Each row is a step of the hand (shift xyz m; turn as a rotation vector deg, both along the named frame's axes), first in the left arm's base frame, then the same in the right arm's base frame.
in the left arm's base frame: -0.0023 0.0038 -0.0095 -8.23 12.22 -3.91
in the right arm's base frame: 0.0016 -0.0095 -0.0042 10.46 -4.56 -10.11
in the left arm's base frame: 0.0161 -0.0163 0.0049 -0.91 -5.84 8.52
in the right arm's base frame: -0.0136 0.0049 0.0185 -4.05 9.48 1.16
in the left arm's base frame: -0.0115 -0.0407 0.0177 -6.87 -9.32 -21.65
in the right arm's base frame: -0.0371 0.0267 -0.0037 -14.05 -17.95 -9.13
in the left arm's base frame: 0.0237 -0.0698 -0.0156 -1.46 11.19 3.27
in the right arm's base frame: -0.0693 -0.0064 0.0288 11.46 1.35 -2.20
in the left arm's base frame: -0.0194 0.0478 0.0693 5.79 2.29 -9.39
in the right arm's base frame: 0.0591 0.0616 -0.0134 0.81 -10.54 3.90
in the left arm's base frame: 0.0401 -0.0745 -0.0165 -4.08 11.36 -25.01
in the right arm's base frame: -0.0727 -0.0094 0.0453 5.68 -25.53 -9.34
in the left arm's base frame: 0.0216 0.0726 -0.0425 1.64 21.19 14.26
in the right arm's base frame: 0.0640 -0.0584 0.0059 23.70 9.55 1.44
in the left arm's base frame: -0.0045 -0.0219 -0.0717 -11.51 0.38 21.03
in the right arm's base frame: -0.0363 -0.0644 -0.0134 3.68 22.32 -7.94
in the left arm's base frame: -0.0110 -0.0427 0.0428 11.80 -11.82 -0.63
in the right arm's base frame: -0.0339 0.0512 0.0011 -10.69 -0.55 12.84
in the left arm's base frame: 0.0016 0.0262 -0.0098 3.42 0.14 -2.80
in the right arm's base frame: 0.0237 -0.0146 -0.0030 -0.15 -3.35 2.89
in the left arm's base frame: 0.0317 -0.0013 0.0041 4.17 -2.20 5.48
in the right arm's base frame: 0.0022 -0.0015 0.0319 -0.69 4.95 5.22
